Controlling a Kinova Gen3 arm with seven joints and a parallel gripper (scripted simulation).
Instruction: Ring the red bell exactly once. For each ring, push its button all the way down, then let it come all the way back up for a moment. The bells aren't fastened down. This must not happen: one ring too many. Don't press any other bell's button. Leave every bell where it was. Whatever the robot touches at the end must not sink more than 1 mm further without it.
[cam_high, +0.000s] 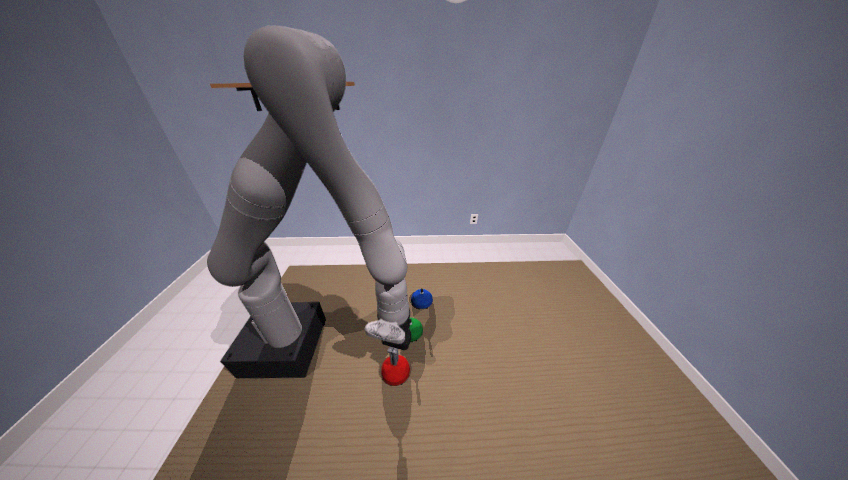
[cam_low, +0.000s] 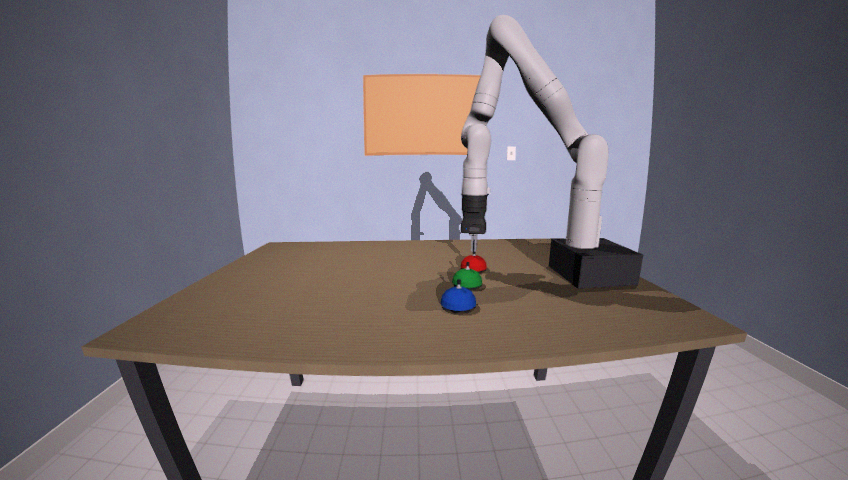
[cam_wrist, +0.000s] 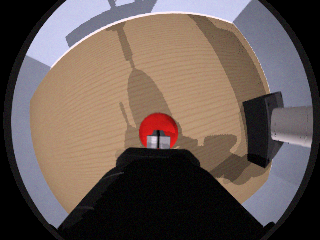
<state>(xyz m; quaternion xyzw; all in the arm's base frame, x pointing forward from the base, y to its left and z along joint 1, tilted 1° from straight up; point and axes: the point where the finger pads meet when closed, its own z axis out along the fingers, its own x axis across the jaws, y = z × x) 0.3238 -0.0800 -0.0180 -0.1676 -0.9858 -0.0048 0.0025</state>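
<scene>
The red bell is 40 mm below my hand. From my hand the other things lie so: blue bell: 260 mm to the left, 90 mm ahead, 40 mm below; then green bell: 130 mm to the left, 40 mm below, 40 mm ahead.
</scene>
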